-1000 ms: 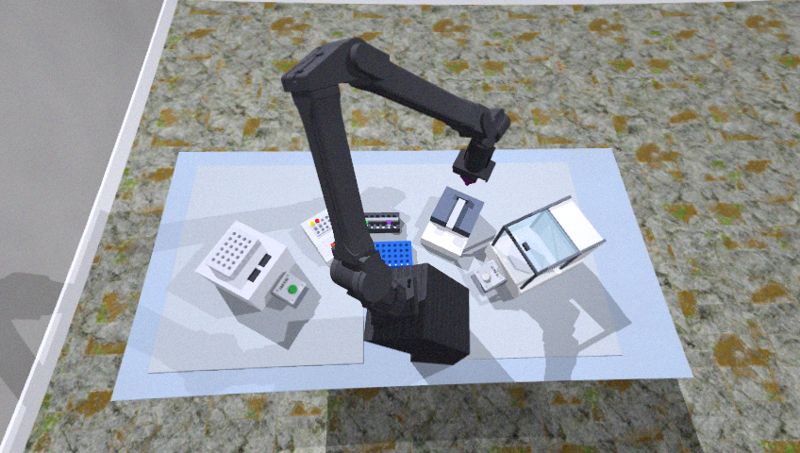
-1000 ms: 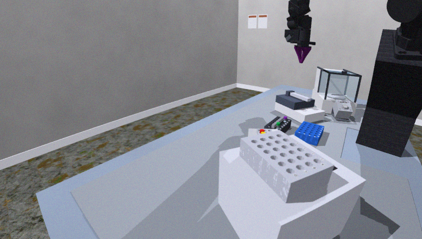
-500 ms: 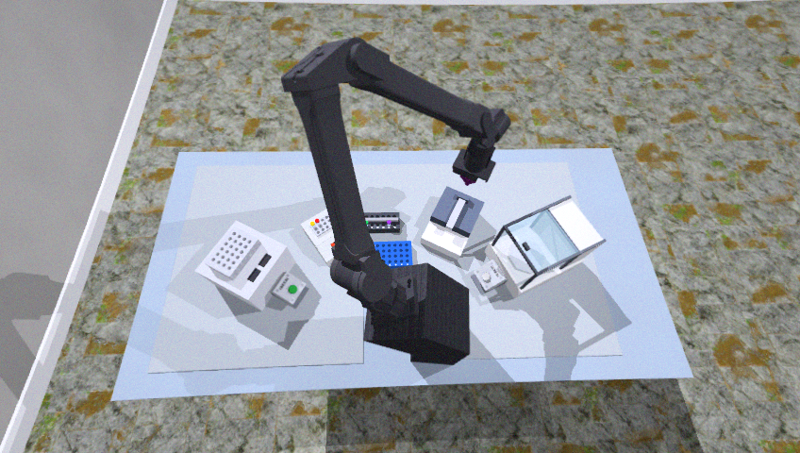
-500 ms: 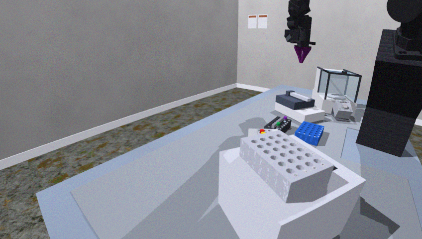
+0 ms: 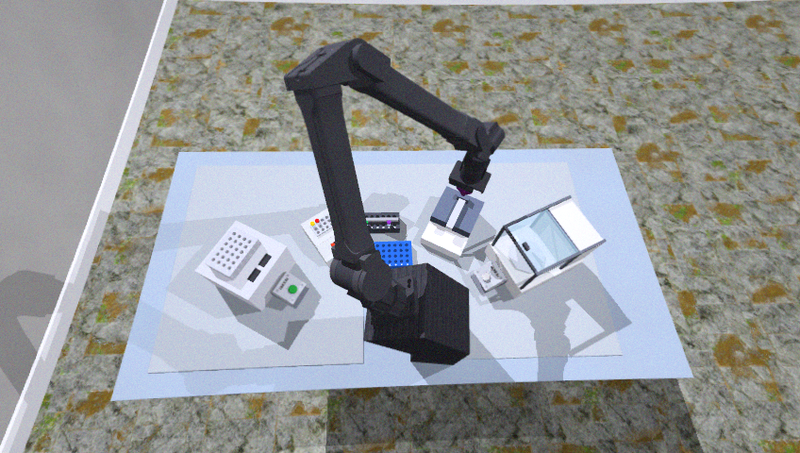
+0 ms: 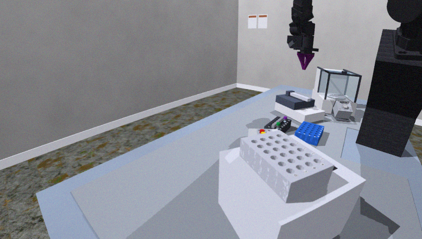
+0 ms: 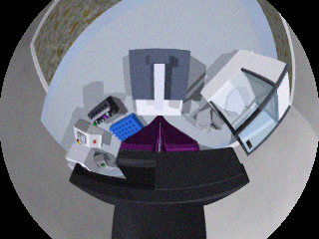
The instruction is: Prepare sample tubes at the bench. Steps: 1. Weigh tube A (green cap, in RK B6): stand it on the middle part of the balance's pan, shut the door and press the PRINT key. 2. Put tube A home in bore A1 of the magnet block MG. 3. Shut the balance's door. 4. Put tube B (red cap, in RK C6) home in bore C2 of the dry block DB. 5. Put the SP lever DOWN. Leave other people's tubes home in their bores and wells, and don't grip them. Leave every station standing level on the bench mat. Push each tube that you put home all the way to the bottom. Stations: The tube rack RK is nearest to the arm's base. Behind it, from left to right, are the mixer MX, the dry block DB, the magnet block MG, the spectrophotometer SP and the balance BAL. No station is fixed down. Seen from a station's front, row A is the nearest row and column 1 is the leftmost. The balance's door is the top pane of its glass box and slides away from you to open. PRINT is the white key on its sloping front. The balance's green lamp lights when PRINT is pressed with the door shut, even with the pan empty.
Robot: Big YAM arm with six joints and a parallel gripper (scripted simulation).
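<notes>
Right now the SP lever is 140 mm below my hand. From my hand the other things lie so: balance door (180 mm to the right, 160 mm behind, 20 mm below); then white print key (210 mm behind, 160 mm below, 70 mm to the right); then round pan (210 mm to the right, 150 mm below, 150 mm behind).
</notes>
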